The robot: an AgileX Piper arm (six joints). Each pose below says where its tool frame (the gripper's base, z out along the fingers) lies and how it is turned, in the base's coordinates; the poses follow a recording.
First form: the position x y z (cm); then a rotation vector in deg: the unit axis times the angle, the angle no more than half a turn.
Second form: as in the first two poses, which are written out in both.
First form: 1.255, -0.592, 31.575, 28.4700, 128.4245, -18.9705
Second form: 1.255, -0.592, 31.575, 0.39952, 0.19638, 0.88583, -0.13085
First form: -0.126, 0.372, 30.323, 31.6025, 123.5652, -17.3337
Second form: -0.126, 0.372, 30.323, 0.43276, 0.22134, 0.86544, -0.12140
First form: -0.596, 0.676, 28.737, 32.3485, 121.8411, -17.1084
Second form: -0.596, 0.676, 28.737, 0.44450, 0.22778, 0.85792, -0.12047
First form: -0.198, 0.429, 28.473, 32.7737, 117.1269, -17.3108
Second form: -0.198, 0.429, 28.473, 0.47830, 0.23428, 0.83728, -0.12375
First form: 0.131, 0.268, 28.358, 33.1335, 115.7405, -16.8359
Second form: 0.131, 0.268, 28.358, 0.48815, 0.23788, 0.83097, -0.12087
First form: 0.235, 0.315, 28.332, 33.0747, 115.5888, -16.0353
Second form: 0.235, 0.315, 28.332, 0.49020, 0.23768, 0.83062, -0.11523
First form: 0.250, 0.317, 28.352, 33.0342, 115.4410, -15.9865
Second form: 0.250, 0.317, 28.352, 0.49141, 0.23751, 0.83000, -0.11494
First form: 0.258, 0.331, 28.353, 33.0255, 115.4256, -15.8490
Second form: 0.258, 0.331, 28.353, 0.49167, 0.23747, 0.82999, -0.11396
